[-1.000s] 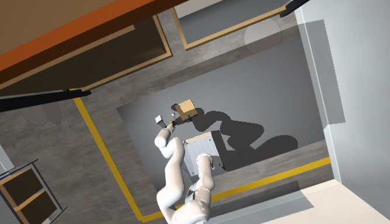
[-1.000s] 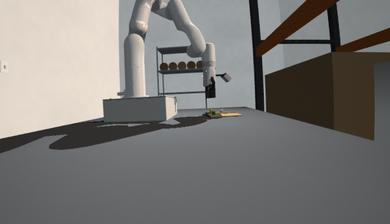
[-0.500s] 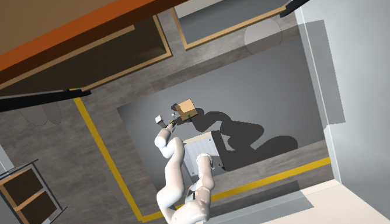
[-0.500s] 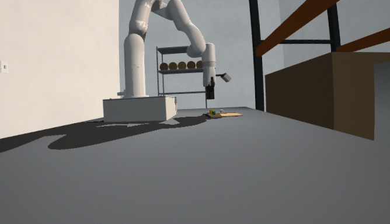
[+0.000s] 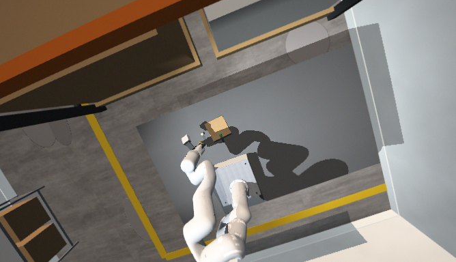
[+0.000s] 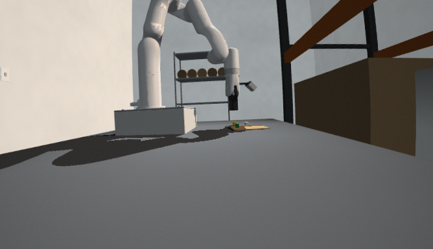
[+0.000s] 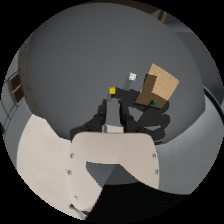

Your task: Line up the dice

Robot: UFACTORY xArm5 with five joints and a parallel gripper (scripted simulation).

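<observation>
Right now the yellow die is 9 cm below my hand. From my hand the other things lie so: green die 15 cm to the right, 8 cm below, 2 cm behind; white die 9 cm below, 5 cm to the right, 5 cm ahead; tan mat 16 cm to the right, 9 cm below, 3 cm ahead.
</observation>
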